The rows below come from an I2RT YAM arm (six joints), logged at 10 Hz.
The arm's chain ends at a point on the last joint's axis. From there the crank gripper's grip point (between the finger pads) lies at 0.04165 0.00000 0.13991 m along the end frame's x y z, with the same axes.
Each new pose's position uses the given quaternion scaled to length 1; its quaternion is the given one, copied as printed.
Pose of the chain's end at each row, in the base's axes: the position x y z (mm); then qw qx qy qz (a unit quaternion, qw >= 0):
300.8 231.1 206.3 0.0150 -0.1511 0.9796 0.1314
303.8 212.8 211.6 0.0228 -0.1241 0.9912 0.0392
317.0 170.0 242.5 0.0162 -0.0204 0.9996 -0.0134
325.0 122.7 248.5 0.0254 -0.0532 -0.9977 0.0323
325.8 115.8 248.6 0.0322 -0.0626 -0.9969 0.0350
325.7 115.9 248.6 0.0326 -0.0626 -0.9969 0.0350
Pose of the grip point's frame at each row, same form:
259.6 255.6 68.4 0.0150 -0.1511 0.9796 0.1314
268.4 214.3 70.0 0.0228 -0.1241 0.9912 0.0392
280.0 164.6 101.4 0.0162 -0.0204 0.9996 -0.0134
276.1 118.6 111.0 0.0254 -0.0532 -0.9977 0.0323
275.0 111.9 111.8 0.0322 -0.0626 -0.9969 0.0350
274.8 112.0 111.9 0.0326 -0.0626 -0.9969 0.0350

